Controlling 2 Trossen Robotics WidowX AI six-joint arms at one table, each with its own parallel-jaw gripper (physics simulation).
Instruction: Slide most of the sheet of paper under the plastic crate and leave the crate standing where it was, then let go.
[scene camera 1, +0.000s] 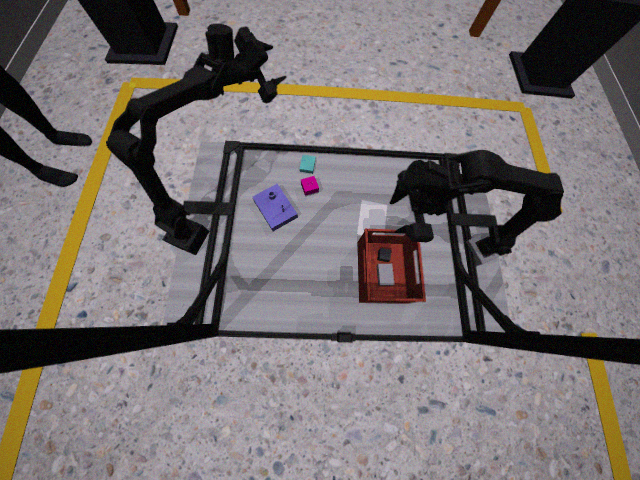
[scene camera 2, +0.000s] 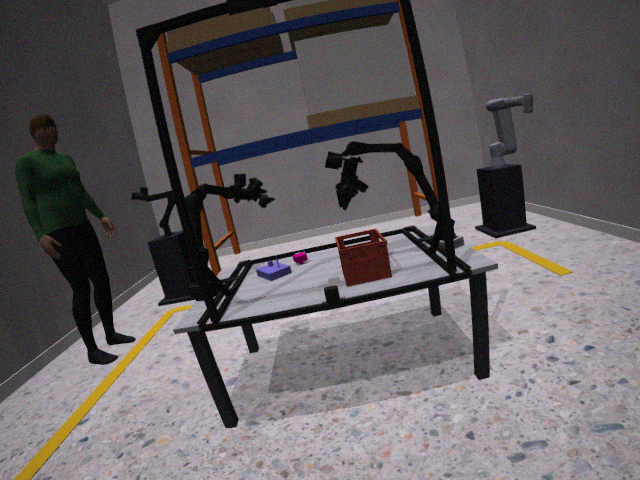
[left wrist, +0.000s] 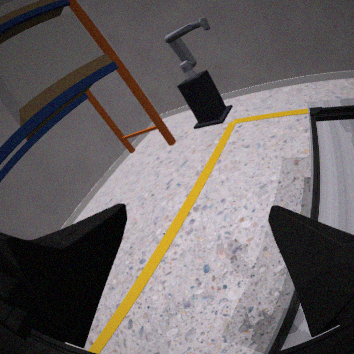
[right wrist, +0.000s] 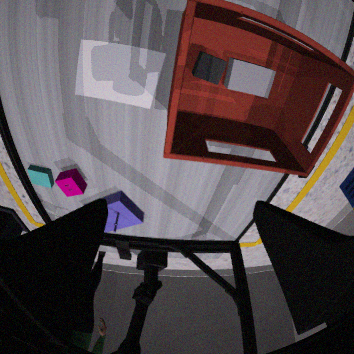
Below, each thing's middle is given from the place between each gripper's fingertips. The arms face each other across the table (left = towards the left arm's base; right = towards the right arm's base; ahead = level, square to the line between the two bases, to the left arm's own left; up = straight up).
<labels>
My right gripper is now 10 cm past the red plastic crate (scene camera 1: 405, 290), 4 cm to the left of it and 19 cm above it. Also, from my right hand: white sheet of paper (scene camera 1: 372, 215): 10 cm ahead, 1 cm to the right, 26 cm below.
My left hand is 36 cm past the white sheet of paper, 36 cm to the left of it and 34 cm above it. From my left hand the other things lie so: red plastic crate (57 cm behind, 38 cm to the right, 27 cm below).
</labels>
